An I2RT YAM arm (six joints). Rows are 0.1 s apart.
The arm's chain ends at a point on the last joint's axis. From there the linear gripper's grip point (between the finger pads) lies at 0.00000 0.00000 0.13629 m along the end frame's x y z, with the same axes.
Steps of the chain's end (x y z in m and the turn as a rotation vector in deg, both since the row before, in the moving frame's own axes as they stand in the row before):
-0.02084 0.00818 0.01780 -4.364 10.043 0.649
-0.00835 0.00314 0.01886 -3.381 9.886 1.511
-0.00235 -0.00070 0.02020 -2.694 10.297 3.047
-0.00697 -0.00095 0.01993 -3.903 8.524 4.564
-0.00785 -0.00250 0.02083 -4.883 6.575 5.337
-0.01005 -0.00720 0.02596 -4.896 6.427 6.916
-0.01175 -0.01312 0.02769 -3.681 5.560 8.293
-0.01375 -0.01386 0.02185 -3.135 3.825 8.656
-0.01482 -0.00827 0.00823 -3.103 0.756 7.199
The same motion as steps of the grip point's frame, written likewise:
0.00285 0.01863 0.01532 -4.364 10.043 0.649
0.01493 0.01145 0.01660 -3.381 9.886 1.511
0.02182 0.00632 0.01786 -2.694 10.297 3.047
0.01283 0.00909 0.01811 -3.903 8.524 4.564
0.00717 0.00979 0.01944 -4.883 6.575 5.337
0.00445 0.00530 0.02461 -4.896 6.427 6.916
0.00077 -0.00346 0.02677 -3.681 5.560 8.293
-0.00526 -0.00575 0.02134 -3.135 3.825 8.656
-0.01349 -0.00080 0.00802 -3.103 0.756 7.199

